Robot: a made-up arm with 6 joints. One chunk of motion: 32 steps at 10 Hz.
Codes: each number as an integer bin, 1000 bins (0 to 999) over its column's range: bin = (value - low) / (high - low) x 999, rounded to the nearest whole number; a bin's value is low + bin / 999 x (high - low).
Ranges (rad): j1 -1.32..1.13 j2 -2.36..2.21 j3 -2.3..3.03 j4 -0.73..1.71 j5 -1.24..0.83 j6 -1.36..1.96
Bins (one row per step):
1: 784 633 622 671 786 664
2: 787 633 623 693 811 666
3: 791 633 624 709 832 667
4: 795 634 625 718 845 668
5: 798 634 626 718 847 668
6: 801 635 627 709 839 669
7: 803 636 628 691 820 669
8: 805 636 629 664 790 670
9: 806 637 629 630 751 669
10: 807 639 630 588 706 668
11: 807 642 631 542 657 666
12: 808 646 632 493 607 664
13: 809 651 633 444 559 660
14: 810 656 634 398 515 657
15: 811 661 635 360 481 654
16: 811 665 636 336 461 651
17: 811 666 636 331 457 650
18: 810 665 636 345 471 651
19: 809 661 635 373 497 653
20: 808 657 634 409 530 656
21: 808 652 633 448 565 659
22: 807 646 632 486 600 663
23: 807 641 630 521 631 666
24: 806 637 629 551 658 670
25: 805 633 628 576 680 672
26: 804 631 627 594 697 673
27: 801 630 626 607 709 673
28: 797 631 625 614 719 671
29: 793 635 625 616 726 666
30: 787 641 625 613 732 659
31: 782 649 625 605 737 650
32: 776 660 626 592 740 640
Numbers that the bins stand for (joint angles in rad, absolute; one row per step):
1: 0.6027 0.5357 1.0186 0.9089 0.3886 0.8467
2: 0.6101 0.5357 1.0239 0.9626 0.4405 0.8533
3: 0.6199 0.5357 1.0292 1.0017 0.4840 0.8567
4: 0.6297 0.5403 1.0346 1.0237 0.5109 0.8600
5: 0.6371 0.5403 1.0399 1.0237 0.5150 0.8600
6: 0.6444 0.5449 1.0453 1.0017 0.4985 0.8633
7: 0.6493 0.5494 1.0506 0.9577 0.4591 0.8633
8: 0.6542 0.5494 1.0559 0.8918 0.3969 0.8666
9: 0.6567 0.5540 1.0559 0.8087 0.3161 0.8633
10: 0.6591 0.5632 1.0613 0.7062 0.2229 0.8600
11: 0.6591 0.5769 1.0666 0.5938 0.1214 0.8533
12: 0.6616 0.5952 1.0719 0.4741 0.0177 0.8467
13: 0.6640 0.6180 1.0773 0.3544 -0.0817 0.8334
14: 0.6665 0.6409 1.0826 0.2421 -0.1729 0.8234
15: 0.6689 0.6638 1.0879 0.1493 -0.2433 0.8135
16: 0.6689 0.6821 1.0933 0.0907 -0.2848 0.8035
17: 0.6689 0.6867 1.0933 0.0784 -0.2931 0.8002
18: 0.6665 0.6821 1.0933 0.1126 -0.2641 0.8035
19: 0.6640 0.6638 1.0879 0.1810 -0.2102 0.8101
20: 0.6616 0.6455 1.0826 0.2690 -0.1418 0.8201
21: 0.6616 0.6226 1.0773 0.3642 -0.0693 0.8301
22: 0.6591 0.5952 1.0719 0.4570 0.0032 0.8434
23: 0.6591 0.5723 1.0613 0.5425 0.0675 0.8533
24: 0.6567 0.5540 1.0559 0.6158 0.1234 0.8666
25: 0.6542 0.5357 1.0506 0.6768 0.1690 0.8733
26: 0.6518 0.5266 1.0453 0.7208 0.2042 0.8766
27: 0.6444 0.5220 1.0399 0.7526 0.2291 0.8766
28: 0.6346 0.5266 1.0346 0.7697 0.2498 0.8699
29: 0.6248 0.5449 1.0346 0.7745 0.2643 0.8533
30: 0.6101 0.5723 1.0346 0.7672 0.2768 0.8301
31: 0.5978 0.6089 1.0346 0.7477 0.2871 0.8002
32: 0.5831 0.6592 1.0399 0.7159 0.2933 0.7669

